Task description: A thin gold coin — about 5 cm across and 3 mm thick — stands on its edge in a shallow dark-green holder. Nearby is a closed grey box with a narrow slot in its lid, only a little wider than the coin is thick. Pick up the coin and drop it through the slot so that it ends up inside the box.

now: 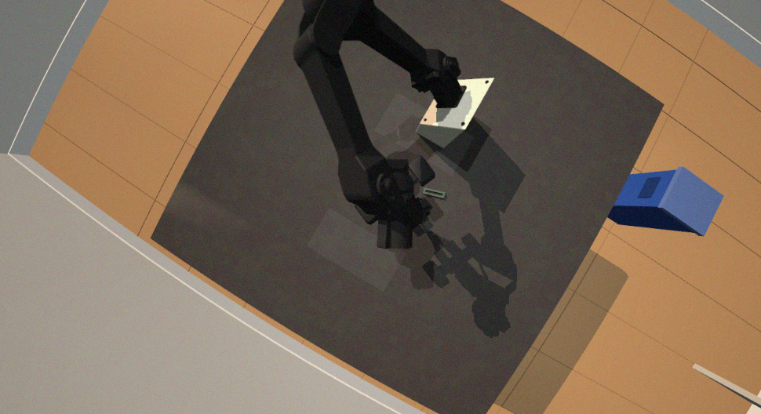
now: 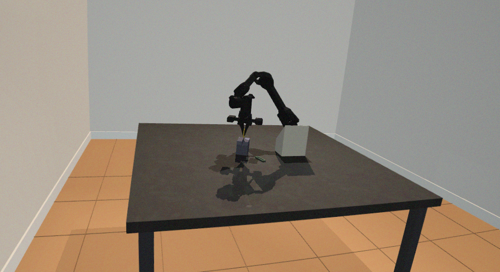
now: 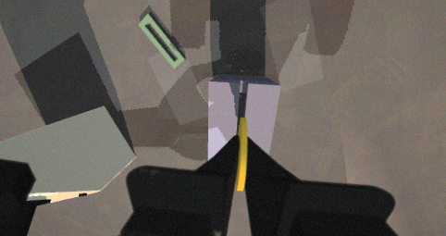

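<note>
My gripper tip is now 10 mm below the gold coin.
</note>
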